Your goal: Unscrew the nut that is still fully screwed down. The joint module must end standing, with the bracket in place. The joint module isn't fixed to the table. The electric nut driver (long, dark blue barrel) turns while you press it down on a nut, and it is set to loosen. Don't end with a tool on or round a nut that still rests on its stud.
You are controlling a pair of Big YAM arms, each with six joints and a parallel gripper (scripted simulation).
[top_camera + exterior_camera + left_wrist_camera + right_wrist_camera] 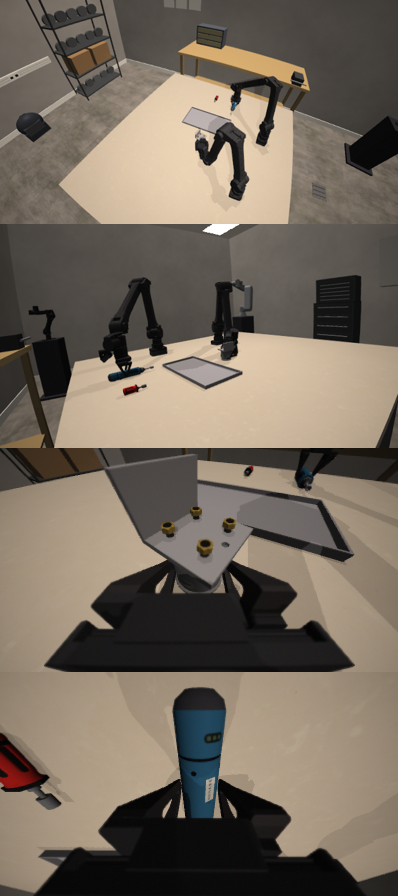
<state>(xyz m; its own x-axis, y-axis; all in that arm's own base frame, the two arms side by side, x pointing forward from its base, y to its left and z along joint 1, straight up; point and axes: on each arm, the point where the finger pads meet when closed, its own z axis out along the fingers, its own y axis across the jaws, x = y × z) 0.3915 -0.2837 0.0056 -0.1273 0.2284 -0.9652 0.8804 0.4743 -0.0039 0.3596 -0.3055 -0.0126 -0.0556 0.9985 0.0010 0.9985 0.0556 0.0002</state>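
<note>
The joint module lies 10 mm above my left hand. The rest, counted from my left hand: red-handled tool 170 mm ahead, 550 mm to the right, 10 mm below; bracket 50 mm above; grey tray 70 mm ahead, 220 mm to the right, 20 mm below.
</note>
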